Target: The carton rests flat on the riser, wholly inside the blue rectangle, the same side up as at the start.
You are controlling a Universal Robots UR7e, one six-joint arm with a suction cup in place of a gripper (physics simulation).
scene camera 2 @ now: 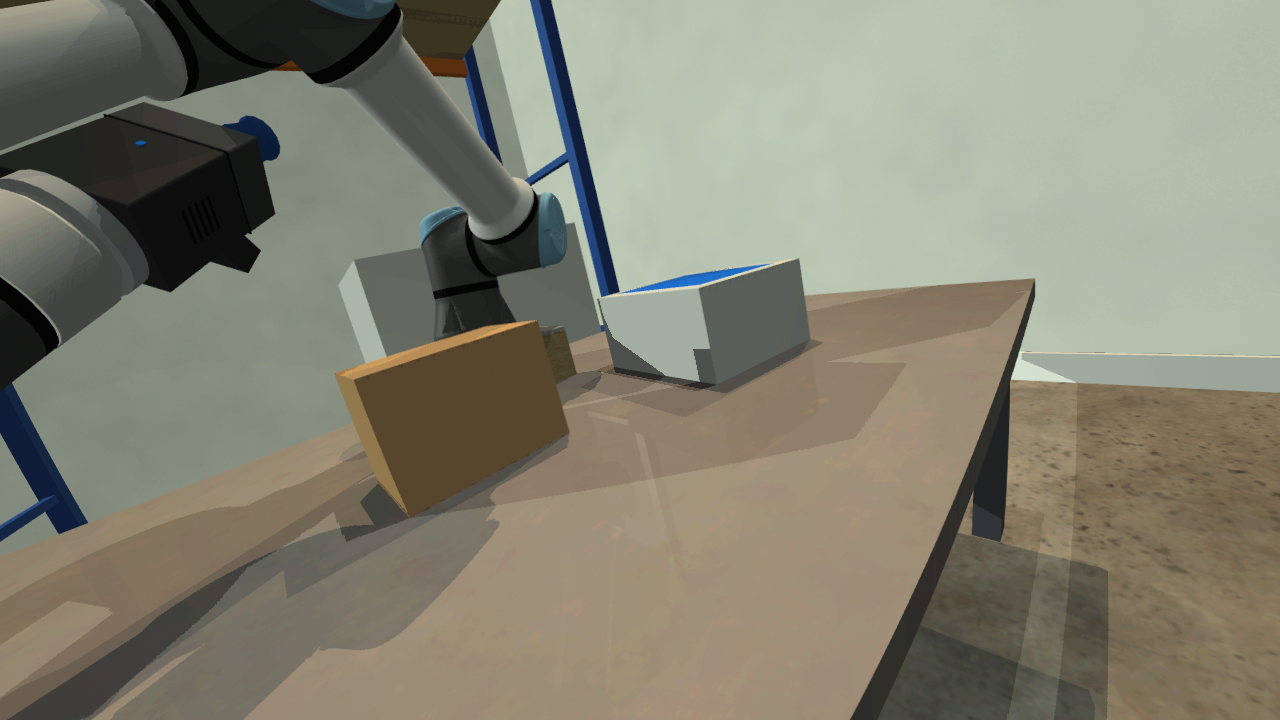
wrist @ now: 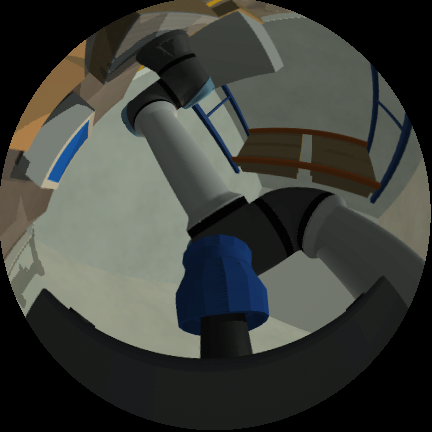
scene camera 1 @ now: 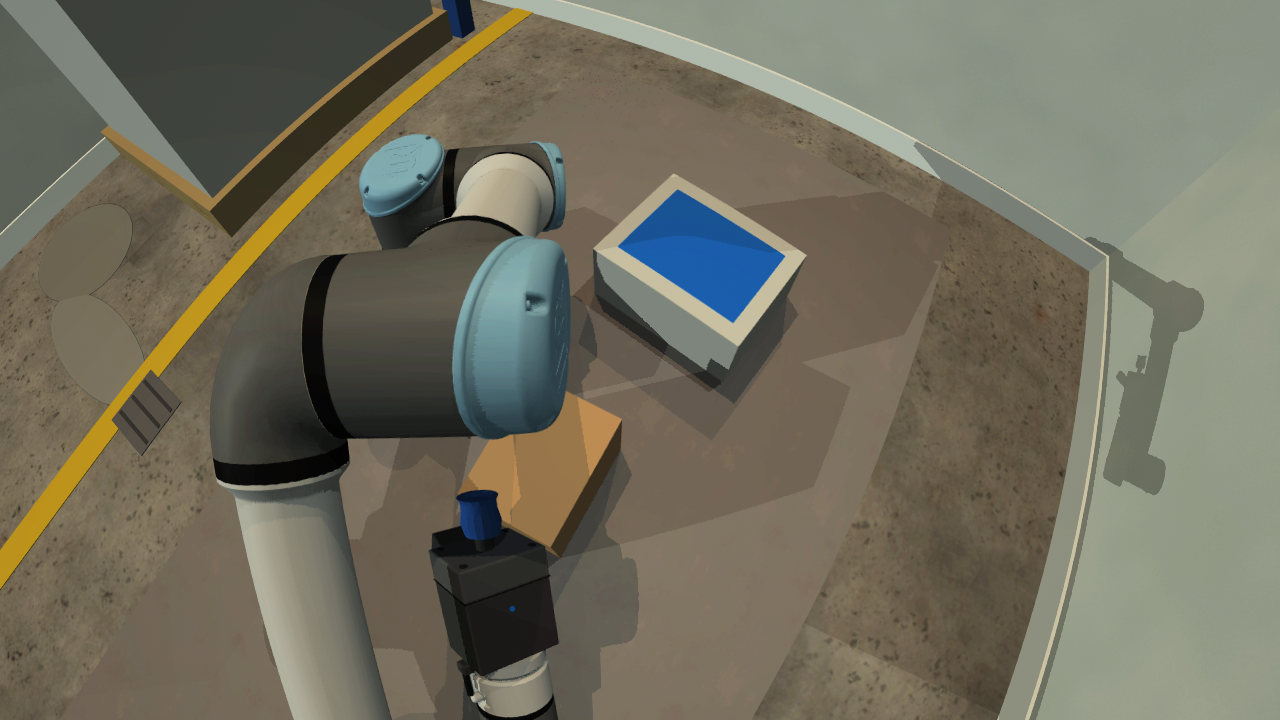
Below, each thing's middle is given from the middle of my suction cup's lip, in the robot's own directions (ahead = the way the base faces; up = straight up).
Now: the brown carton (scene camera 2: 434, 420) 270 mm below my suction cup, 100 mm to the left of it and 40 mm behind it. Round my suction cup: riser (scene camera 1: 703, 277) (480 mm to the left, 270 mm below, 40 mm behind).
